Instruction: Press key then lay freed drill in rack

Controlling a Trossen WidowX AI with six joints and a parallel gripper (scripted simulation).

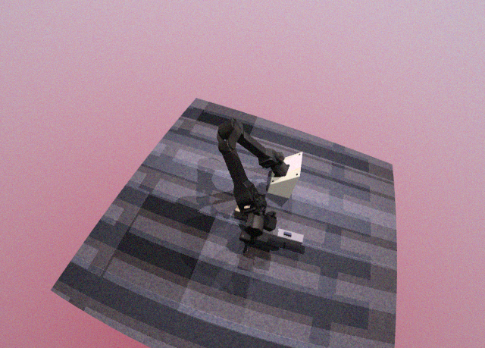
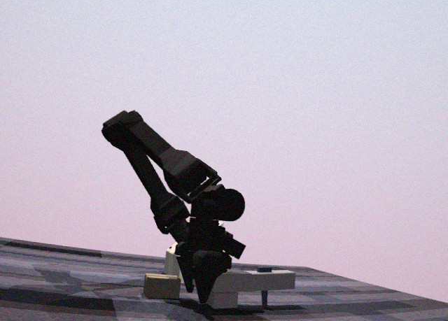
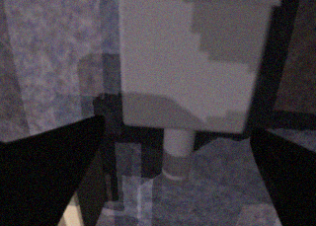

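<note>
Now: gripper tip 1 cm past the drill, 5 cm to the right of it and 3 cm below it. Round my gripper tip: pale housing block (1 cm behind, 11 cm to the left, 3 cm above); tan block (7 cm behind, 6 cm to the right); dark blue key (2 cm behind, 14 cm to the left, 4 cm above).
</note>
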